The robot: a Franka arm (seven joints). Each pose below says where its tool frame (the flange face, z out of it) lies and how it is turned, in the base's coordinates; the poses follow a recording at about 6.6 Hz.
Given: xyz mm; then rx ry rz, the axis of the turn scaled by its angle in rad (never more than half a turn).
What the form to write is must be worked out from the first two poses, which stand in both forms.
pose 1, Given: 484 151 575 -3.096 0.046 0.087
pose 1, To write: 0.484 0.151 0.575 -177.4 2.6 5.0
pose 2, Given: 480 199 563 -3.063 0.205 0.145
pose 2, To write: 0.480 0.199 0.563 -175.5 11.7 8.3
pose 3, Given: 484 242 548 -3.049 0.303 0.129
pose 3, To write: 0.484 0.242 0.548 -174.7 17.4 7.4
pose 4, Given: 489 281 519 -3.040 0.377 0.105
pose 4, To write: 0.489 0.281 0.519 -174.2 21.6 6.0
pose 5, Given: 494 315 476 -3.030 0.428 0.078
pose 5, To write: 0.494 0.315 0.476 -173.6 24.5 4.5
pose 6, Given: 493 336 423 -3.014 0.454 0.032
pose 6, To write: 0.493 0.336 0.423 -172.7 26.0 1.8
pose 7, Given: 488 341 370 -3.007 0.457 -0.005
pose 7, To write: 0.488 0.341 0.370 -172.3 26.2 -0.3
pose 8, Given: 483 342 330 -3.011 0.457 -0.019
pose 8, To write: 0.483 0.342 0.330 -172.5 26.2 -1.1
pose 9, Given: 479 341 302 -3.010 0.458 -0.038
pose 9, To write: 0.479 0.341 0.302 -172.5 26.2 -2.2
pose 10, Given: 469 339 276 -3.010 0.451 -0.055
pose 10, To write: 0.469 0.339 0.276 -172.5 25.8 -3.2
